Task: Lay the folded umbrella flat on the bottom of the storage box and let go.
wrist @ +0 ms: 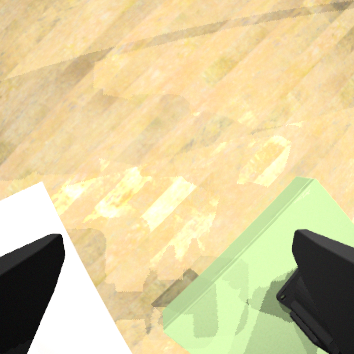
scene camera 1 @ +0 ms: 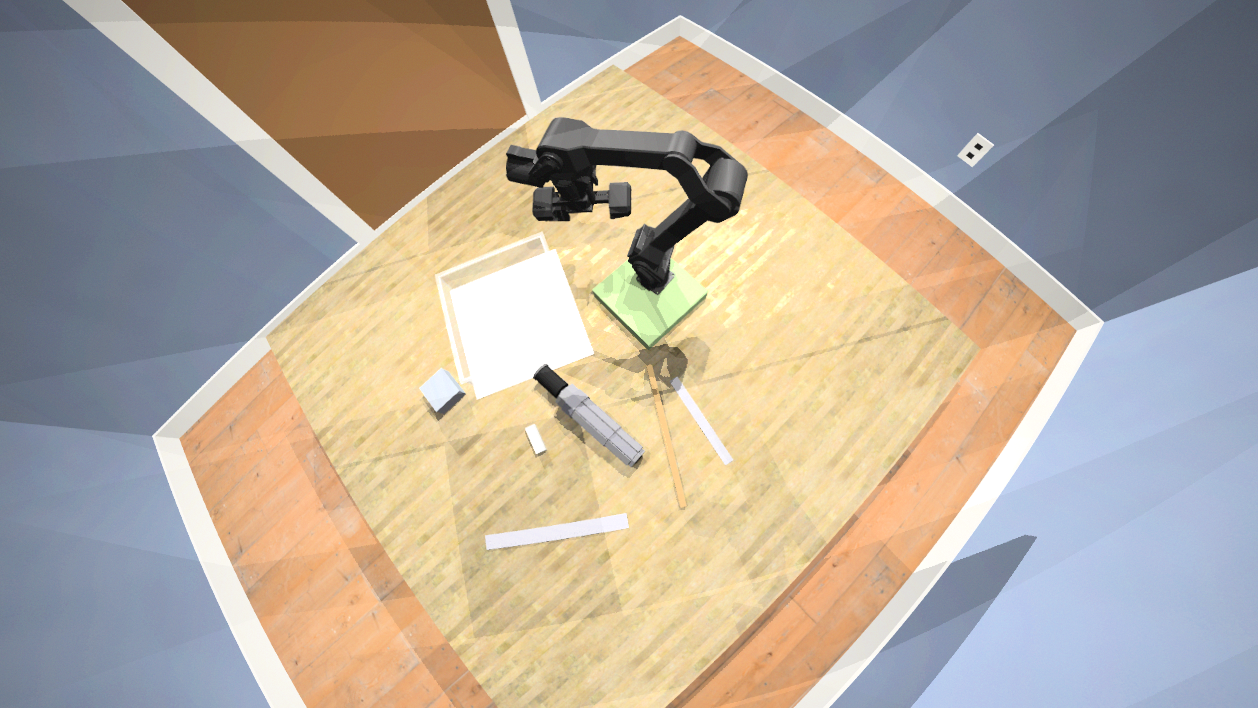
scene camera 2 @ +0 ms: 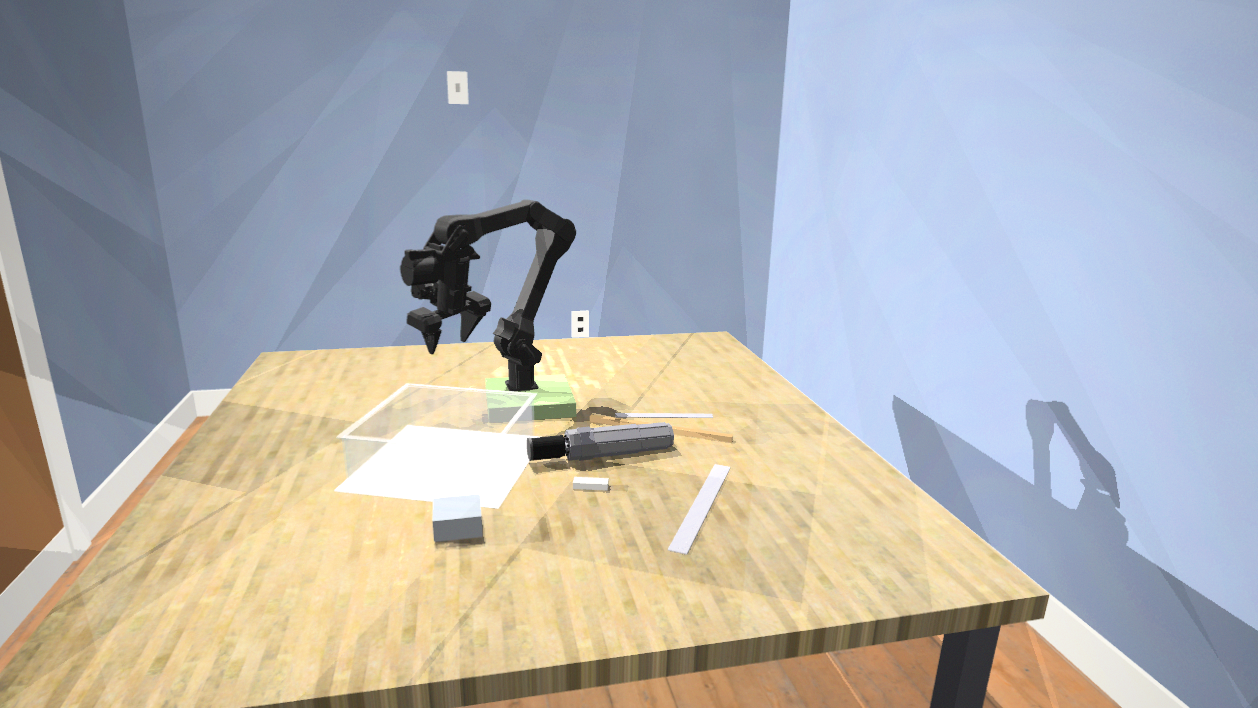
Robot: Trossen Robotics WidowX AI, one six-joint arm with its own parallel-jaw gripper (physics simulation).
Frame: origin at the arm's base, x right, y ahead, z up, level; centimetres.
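Seen in the pictures: gripper, between the fingertips: (wrist: pixel 179 243) (scene camera 1: pixel 590 218) (scene camera 2: pixel 447 347); arm's base, origin of its link: (scene camera 1: pixel 655 277) (scene camera 2: pixel 521 385).
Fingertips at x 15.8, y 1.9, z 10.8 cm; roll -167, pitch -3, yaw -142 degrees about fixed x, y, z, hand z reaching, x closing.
Pixels of each thing's middle, then the offset from my fingertips to it.
- folded umbrella, middle of its body: (scene camera 2: pixel 601 442) (scene camera 1: pixel 587 414) dz -11.4, dx -24.4, dy +30.7 cm
- grey-blue block, middle of its body: (scene camera 2: pixel 457 517) (scene camera 1: pixel 442 391) dz -12.3, dx +4.4, dy +48.4 cm
- small white bar, middle of its body: (scene camera 2: pixel 590 483) (scene camera 1: pixel 535 439) dz -13.6, dx -18.9, dy +41.9 cm
- wooden stick, middle of its body: (scene camera 2: pixel 659 428) (scene camera 1: pixel 665 433) dz -13.6, dx -39.1, dy +23.3 cm
The folded umbrella (scene camera 1: pixel 603 427) (scene camera 2: pixel 620 442), grey with a black handle, lies on the table outside the storage box. Its handle end is right by the box's edge; whether they touch I cannot tell. The white, open-topped storage box (scene camera 1: pixel 519 325) (scene camera 2: pixel 431 466) has pale, see-through walls, and its bottom is bare; part of it shows at the lower left in the wrist view (wrist: pixel 25 215). My gripper (scene camera 1: pixel 582 203) (scene camera 2: pixel 448 345) (wrist: pixel 179 243) is open and empty. It hangs high above the table, beyond the box and well away from the umbrella, fingers pointing down.
The green base block (scene camera 1: pixel 649 312) (scene camera 2: pixel 530 406) (wrist: pixel 260 260) stands beside the box. A grey-blue block (scene camera 1: pixel 441 390) (scene camera 2: pixel 457 518) and a small white bar (scene camera 1: pixel 535 439) (scene camera 2: pixel 590 484) lie near it. A wooden stick (scene camera 1: pixel 667 440) and two pale strips (scene camera 1: pixel 556 531) (scene camera 1: pixel 703 423) lie around the umbrella.
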